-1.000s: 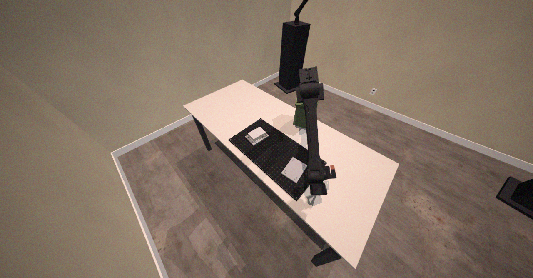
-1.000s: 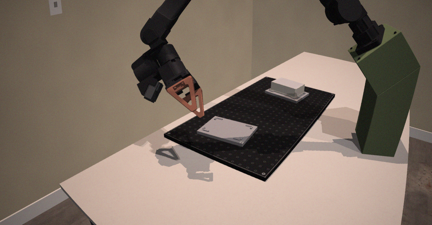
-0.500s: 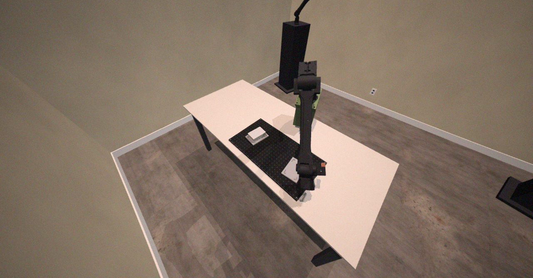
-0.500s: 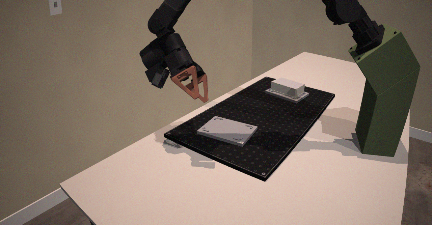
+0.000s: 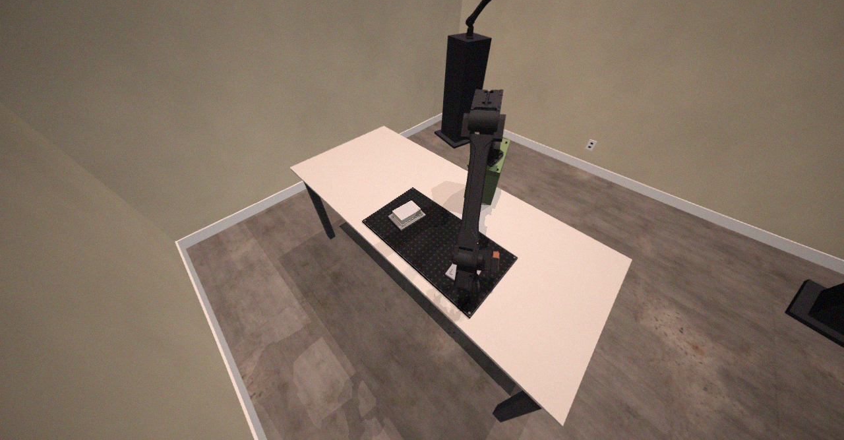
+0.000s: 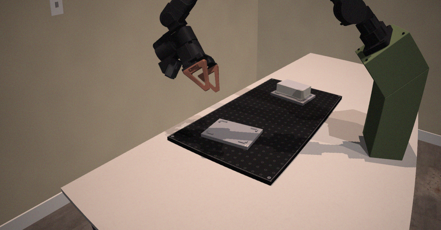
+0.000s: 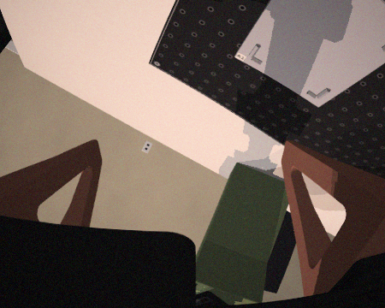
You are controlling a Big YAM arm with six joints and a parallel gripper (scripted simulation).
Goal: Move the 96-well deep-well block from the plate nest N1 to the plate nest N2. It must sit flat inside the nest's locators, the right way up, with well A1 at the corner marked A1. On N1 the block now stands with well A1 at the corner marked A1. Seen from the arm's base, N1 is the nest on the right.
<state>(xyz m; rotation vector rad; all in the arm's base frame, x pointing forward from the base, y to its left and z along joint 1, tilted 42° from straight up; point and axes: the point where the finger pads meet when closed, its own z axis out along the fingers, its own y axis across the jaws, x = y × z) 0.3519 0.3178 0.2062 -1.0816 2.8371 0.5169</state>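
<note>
Right now my hand is 70 mm short of the 96-well deep-well block, 480 mm to the left of it and 140 mm above it. The rest, counted from my hand: plate nest N2: 70 mm to the right, 170 mm below; then plate nest N1: 70 mm ahead, 480 mm to the right, 170 mm below.
</note>
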